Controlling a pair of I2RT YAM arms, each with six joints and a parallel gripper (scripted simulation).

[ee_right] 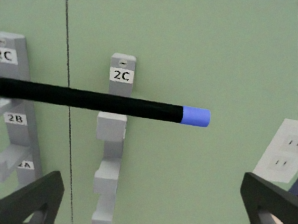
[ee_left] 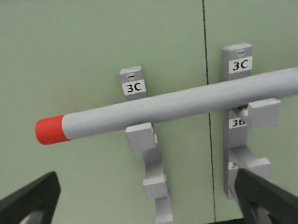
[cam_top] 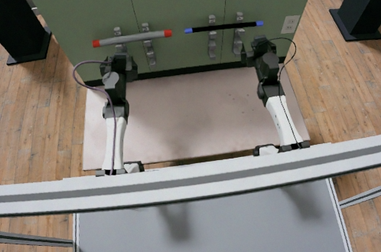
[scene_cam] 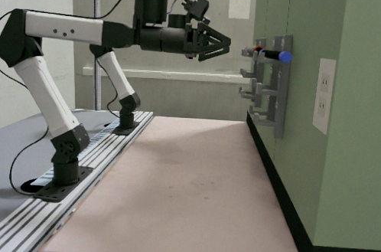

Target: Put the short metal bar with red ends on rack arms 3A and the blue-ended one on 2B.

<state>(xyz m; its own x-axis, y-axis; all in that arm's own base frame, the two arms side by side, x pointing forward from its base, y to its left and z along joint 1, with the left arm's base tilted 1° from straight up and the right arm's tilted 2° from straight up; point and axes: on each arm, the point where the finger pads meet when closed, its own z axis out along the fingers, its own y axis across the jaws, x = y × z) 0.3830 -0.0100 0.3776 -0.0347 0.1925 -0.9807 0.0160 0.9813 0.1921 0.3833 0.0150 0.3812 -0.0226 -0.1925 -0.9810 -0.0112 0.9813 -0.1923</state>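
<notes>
The red-ended grey bar is 120 mm ahead of my left hand, 40 mm to the right of it and 20 mm below it. The rest, counted from my left hand: green wall (270 mm ahead, 260 mm to the right, 70 mm above); then outlet plate (770 mm to the right, 160 mm ahead, 80 mm below); then blue-ended black bar (440 mm to the right, 130 mm ahead, 20 mm below).
</notes>
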